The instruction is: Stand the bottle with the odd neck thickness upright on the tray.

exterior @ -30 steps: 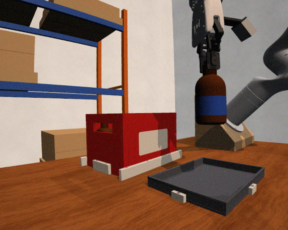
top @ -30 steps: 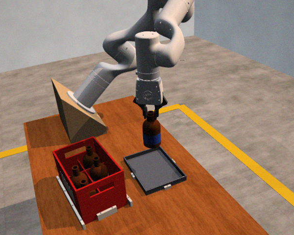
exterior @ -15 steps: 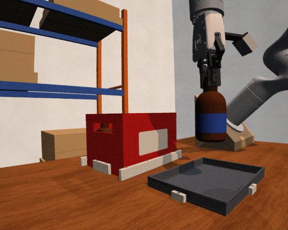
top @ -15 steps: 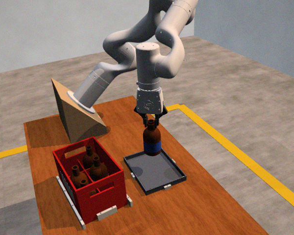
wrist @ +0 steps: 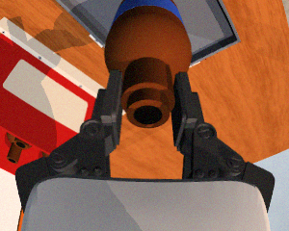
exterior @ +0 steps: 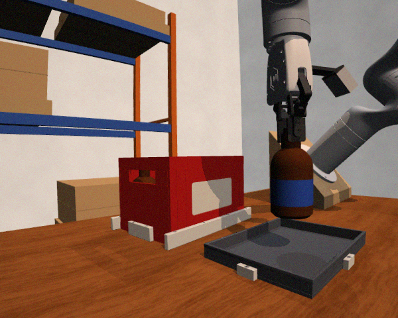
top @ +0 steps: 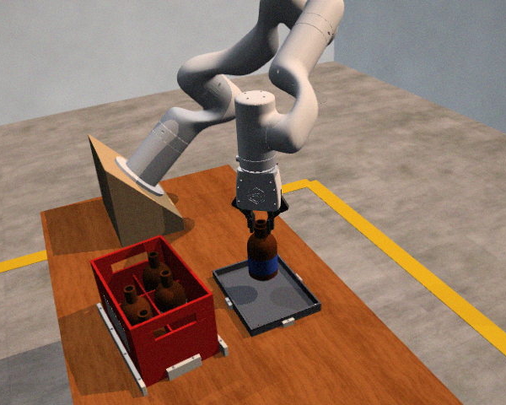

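Right now the dark grey tray is 20 cm below my hand. Also, from my hand: red crate 3 cm behind, 29 cm to the right, 13 cm below; then brown bottle 6 cm ahead, 33 cm to the right, 13 cm below.
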